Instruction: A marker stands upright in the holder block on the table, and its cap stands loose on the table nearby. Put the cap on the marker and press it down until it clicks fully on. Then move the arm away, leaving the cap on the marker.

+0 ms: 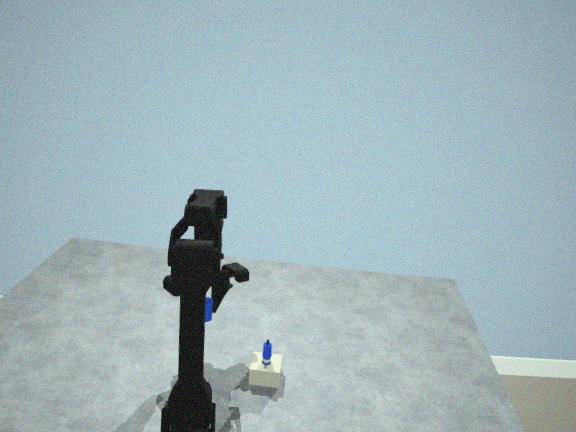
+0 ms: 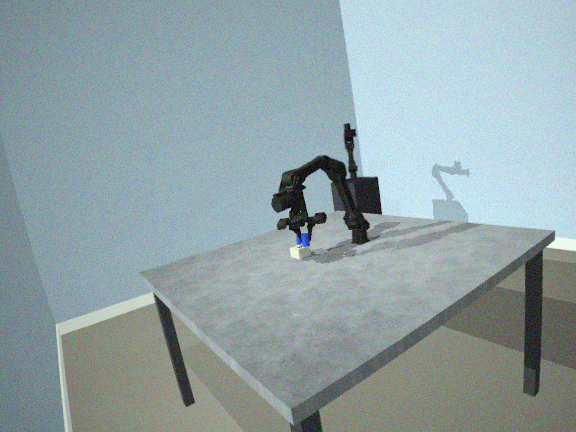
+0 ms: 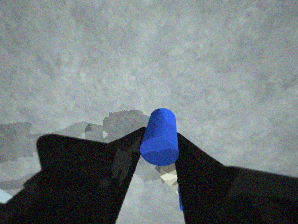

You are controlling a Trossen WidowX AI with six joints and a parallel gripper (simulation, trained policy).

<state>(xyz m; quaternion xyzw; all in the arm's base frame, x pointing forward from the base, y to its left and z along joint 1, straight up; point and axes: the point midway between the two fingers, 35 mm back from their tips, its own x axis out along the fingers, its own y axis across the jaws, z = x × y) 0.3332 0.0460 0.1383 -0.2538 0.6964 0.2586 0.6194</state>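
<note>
Right now the cream holder block is 140 mm to the right of my gripper tip, 80 mm below it and 60 mm behind it. Round my gripper tip: blue cap (10 mm ahead, 10 mm above).
</note>
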